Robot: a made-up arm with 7 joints.
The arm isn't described. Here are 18 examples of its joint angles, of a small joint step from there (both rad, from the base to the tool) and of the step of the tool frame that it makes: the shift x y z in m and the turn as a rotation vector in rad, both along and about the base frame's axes.
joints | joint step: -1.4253 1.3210 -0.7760 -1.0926 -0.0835 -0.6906 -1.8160 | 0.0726 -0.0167 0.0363 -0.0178 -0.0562 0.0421 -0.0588
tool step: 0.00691 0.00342 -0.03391 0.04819 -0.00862 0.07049
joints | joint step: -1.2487 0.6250 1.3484 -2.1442 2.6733 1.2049 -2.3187 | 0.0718 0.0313 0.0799 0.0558 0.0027 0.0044 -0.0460
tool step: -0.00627 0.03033 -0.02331 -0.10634 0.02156 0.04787
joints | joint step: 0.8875 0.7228 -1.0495 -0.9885 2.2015 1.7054 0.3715 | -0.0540 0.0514 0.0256 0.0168 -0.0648 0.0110 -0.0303
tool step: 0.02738 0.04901 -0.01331 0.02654 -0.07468 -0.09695
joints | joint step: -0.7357 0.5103 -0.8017 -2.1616 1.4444 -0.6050 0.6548 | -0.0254 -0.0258 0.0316 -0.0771 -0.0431 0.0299 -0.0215
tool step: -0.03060 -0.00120 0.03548 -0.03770 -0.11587 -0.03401
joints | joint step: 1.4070 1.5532 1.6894 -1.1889 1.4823 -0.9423 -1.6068 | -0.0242 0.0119 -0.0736 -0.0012 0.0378 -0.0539 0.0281
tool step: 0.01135 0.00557 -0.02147 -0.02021 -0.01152 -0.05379
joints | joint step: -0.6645 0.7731 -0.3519 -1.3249 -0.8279 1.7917 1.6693 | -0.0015 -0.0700 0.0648 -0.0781 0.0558 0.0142 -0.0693
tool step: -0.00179 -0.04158 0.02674 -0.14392 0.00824 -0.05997
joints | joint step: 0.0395 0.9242 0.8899 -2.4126 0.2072 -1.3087 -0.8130 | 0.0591 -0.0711 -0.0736 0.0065 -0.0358 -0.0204 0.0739
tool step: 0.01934 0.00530 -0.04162 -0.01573 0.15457 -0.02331
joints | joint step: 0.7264 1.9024 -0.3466 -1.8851 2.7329 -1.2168 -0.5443 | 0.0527 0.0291 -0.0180 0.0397 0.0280 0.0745 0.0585
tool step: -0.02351 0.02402 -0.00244 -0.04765 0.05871 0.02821
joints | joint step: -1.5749 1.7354 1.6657 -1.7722 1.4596 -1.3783 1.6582 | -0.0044 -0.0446 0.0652 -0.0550 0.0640 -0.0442 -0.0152
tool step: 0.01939 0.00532 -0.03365 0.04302 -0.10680 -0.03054
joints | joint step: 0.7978 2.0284 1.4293 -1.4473 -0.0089 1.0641 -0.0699 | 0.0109 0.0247 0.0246 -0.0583 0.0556 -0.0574 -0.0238
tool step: 0.00933 -0.03920 0.00078 0.04959 0.05557 -0.12699
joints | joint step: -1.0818 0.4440 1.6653 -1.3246 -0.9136 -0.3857 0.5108 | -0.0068 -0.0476 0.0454 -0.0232 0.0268 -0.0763 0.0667
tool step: 0.00139 -0.01107 -0.02388 0.02019 -0.09779 -0.03102
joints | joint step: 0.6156 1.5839 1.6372 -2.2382 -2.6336 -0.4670 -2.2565 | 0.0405 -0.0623 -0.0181 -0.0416 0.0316 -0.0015 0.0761
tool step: 0.00903 0.01231 -0.02088 -0.09169 0.08113 -0.04224
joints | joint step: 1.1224 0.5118 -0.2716 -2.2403 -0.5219 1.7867 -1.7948 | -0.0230 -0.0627 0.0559 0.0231 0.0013 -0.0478 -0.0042
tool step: 0.01801 0.01230 -0.00665 0.00392 -0.06430 0.04041
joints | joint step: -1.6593 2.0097 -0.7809 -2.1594 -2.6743 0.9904 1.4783 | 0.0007 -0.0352 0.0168 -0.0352 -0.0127 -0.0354 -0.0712
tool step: -0.00116 -0.02337 -0.00769 0.00519 -0.07078 -0.02887
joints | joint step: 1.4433 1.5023 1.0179 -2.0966 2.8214 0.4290 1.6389 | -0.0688 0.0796 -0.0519 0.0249 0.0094 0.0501 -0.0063
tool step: 0.02275 -0.01239 -0.00464 -0.01685 0.02456 -0.10289
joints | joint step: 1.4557 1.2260 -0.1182 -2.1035 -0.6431 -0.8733 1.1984 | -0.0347 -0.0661 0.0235 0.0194 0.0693 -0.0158 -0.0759
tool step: 0.01542 0.00056 -0.00910 -0.00015 -0.11647 0.07186
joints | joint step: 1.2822 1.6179 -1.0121 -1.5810 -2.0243 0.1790 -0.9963 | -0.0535 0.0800 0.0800 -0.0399 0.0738 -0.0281 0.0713
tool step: 0.06932 0.04047 -0.02501 0.08912 -0.08958 0.03541
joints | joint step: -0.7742 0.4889 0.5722 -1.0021 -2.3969 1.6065 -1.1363 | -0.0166 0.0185 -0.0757 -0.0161 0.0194 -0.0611 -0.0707
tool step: 0.01223 -0.01537 0.02181 0.01169 0.06719 -0.03424
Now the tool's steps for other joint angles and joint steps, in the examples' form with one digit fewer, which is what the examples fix.
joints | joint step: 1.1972 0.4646 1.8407 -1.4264 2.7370 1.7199 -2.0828 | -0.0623 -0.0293 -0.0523 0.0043 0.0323 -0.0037 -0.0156
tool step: -0.0031 0.0112 -0.0487 -0.0412 -0.0876 -0.0235
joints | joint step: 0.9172 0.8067 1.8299 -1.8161 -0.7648 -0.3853 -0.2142 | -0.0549 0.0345 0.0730 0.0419 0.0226 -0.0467 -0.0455
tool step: -0.0225 -0.0012 0.0186 0.0692 -0.0626 -0.0071
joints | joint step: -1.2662 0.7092 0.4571 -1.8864 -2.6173 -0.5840 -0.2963 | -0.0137 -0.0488 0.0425 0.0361 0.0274 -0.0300 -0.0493
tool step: 0.0159 0.0148 -0.0050 -0.0393 0.0453 -0.0254
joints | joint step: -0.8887 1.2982 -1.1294 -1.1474 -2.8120 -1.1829 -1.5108 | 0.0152 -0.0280 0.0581 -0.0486 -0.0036 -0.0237 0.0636
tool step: 0.0088 -0.0337 0.0009 -0.0699 -0.0759 -0.0132
